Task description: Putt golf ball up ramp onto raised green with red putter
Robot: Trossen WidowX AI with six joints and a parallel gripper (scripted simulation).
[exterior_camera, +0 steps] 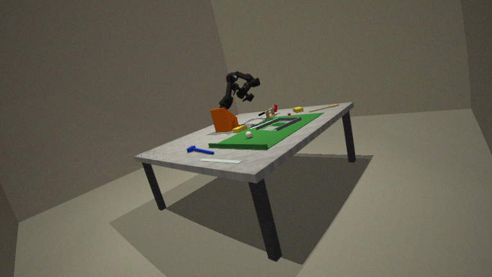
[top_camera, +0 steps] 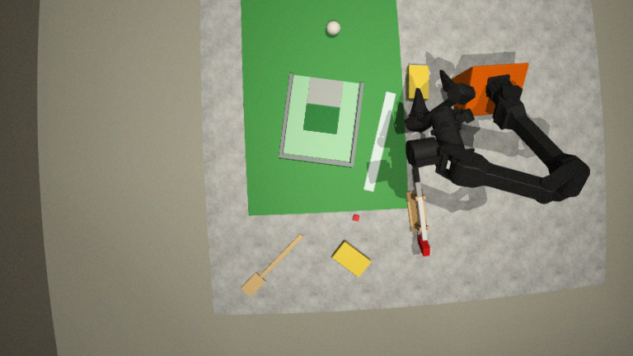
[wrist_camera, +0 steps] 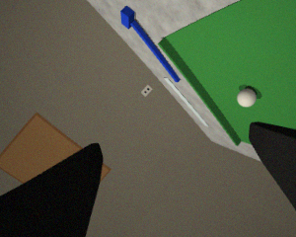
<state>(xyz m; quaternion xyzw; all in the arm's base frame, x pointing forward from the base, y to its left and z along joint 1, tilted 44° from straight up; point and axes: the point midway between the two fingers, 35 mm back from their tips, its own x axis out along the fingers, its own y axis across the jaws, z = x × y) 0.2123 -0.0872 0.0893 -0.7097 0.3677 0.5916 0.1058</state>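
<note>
Right now the wooden rack is 35 cm to the left of my gripper tip, 21 cm below it and 4 cm ahead of it. From my gripper tip the other things lie so: white golf ball (23 cm to the right, 22 cm below, 19 cm ahead); blue putter (47 cm to the right, 23 cm below, 4 cm behind); red cube (34 cm to the left, 24 cm below, 22 cm ahead).
</note>
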